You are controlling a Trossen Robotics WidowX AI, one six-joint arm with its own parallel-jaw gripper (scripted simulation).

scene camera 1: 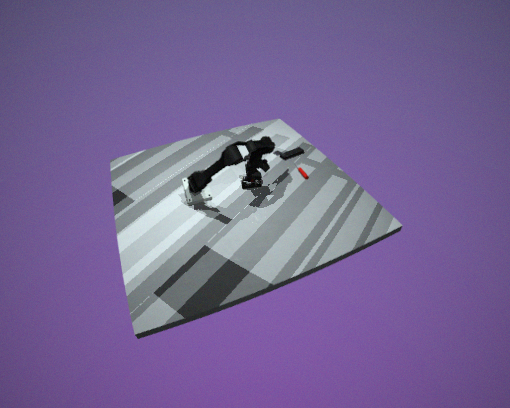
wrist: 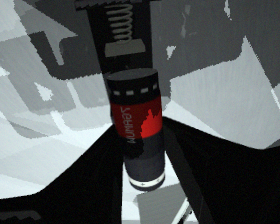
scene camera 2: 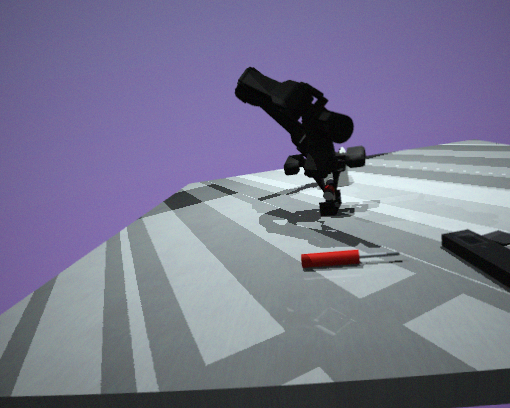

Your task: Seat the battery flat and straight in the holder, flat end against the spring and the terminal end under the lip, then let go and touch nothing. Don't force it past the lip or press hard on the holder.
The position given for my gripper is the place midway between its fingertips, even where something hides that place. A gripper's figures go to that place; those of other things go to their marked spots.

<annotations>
My gripper [wrist: 139, 127]: 10 cm from the lens. A battery [wrist: 135, 97]: 7 cm from the lens.
</annotations>
